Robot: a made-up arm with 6 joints. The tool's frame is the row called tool. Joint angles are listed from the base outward. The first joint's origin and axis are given. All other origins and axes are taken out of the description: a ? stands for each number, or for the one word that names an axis. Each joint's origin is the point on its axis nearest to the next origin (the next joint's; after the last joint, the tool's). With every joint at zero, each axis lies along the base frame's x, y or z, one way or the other. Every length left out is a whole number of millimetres.
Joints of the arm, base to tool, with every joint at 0 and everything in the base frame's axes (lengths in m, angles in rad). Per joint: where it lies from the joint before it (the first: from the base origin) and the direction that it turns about. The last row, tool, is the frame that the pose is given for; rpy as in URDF.
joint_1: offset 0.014 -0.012 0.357 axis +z
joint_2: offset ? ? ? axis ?
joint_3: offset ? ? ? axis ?
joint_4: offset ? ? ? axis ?
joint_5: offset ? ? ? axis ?
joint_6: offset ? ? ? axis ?
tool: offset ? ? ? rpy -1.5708 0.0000 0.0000
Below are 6 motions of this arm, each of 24 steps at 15 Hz.
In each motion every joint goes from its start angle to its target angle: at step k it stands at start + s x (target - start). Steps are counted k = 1, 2, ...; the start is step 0. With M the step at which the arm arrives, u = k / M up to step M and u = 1 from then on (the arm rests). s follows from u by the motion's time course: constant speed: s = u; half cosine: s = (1 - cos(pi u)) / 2; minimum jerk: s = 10 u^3 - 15 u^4 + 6 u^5.
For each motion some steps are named. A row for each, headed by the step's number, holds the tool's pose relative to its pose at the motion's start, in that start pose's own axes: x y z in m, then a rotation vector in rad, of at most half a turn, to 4 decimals.
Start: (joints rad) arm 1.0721 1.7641 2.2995 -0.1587 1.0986 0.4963
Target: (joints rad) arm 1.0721 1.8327 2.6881 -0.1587 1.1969 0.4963
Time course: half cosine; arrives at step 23
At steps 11, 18, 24:
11: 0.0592 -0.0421 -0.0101 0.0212 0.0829 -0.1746
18: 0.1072 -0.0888 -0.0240 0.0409 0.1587 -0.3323
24: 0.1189 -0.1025 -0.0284 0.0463 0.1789 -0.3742

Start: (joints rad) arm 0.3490 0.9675 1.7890 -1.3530 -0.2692 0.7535
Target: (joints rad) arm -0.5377 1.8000 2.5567 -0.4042 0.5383 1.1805
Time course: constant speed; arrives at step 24
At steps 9, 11, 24:
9: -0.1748 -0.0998 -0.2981 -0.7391 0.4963 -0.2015
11: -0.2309 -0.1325 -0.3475 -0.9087 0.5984 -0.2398
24: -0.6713 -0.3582 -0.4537 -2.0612 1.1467 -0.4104

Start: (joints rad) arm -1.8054 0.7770 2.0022 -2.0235 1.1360 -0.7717
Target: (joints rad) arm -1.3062 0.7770 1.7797 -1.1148 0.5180 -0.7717
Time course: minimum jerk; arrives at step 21
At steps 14, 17, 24:
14: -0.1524 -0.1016 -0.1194 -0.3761 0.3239 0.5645
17: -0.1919 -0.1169 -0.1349 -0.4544 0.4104 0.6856
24: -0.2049 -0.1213 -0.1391 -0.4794 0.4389 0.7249

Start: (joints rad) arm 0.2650 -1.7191 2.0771 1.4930 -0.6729 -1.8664
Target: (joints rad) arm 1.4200 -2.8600 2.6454 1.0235 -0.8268 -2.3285
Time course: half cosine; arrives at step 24
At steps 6, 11, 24:
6: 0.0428 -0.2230 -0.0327 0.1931 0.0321 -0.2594
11: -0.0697 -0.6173 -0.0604 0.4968 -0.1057 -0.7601
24: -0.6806 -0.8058 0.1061 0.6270 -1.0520 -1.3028

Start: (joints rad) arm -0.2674 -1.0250 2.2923 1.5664 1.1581 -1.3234
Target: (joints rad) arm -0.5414 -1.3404 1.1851 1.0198 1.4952 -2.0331
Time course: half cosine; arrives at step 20
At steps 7, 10, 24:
7: 0.0690 0.0938 0.0182 0.4554 -0.1385 -0.0862
10: 0.1179 0.1617 0.0570 0.8295 -0.2420 -0.1390
24: 0.1808 0.2660 0.1993 1.6269 -0.4143 -0.2142

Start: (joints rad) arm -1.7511 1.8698 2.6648 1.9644 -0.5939 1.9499
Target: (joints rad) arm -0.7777 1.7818 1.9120 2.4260 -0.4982 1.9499
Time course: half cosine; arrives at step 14
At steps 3, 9, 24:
3: -0.0401 0.0276 -0.0710 -0.0004 0.1179 0.0022
9: -0.4249 0.2725 -0.3142 0.0112 0.7889 0.2176
24: -0.6609 0.4012 -0.2957 0.0336 1.0772 0.4357

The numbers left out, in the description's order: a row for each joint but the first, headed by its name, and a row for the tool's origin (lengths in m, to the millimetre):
joint_2: xyz -0.027 -0.028 0.000, axis +y
joint_3: xyz 0.011 0.000 0.439, axis -y
joint_4: xyz 0.499 0.000 0.002, axis -x
joint_5: xyz 0.000 -0.127 -0.010, axis -y
joint_6: xyz 0.014 0.000 -0.027, axis -x
tool: xyz 0.000 -0.011 -0.021

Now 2 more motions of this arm.
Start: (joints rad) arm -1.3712 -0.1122 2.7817 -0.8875 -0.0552 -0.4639
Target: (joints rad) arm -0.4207 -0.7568 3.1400 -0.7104 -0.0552 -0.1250
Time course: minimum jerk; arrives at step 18
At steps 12, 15, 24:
12: -0.1713 -0.6133 0.3320 -0.4827 -0.3658 -1.0191
15: -0.3095 -0.7067 0.3953 -0.6474 -0.3701 -1.2592
24: -0.3404 -0.7213 0.4081 -0.6831 -0.3673 -1.3078

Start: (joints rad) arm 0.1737 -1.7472 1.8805 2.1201 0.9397 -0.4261
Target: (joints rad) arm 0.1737 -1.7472 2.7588 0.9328 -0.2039 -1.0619
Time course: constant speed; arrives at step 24
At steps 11, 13, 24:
11: -0.2092 -0.0308 -0.1167 0.4466 0.8886 0.1663
13: -0.2438 -0.0413 -0.1255 0.5495 1.0388 0.1436
24: -0.3948 -0.1152 -0.1368 1.2142 1.6617 -0.2521

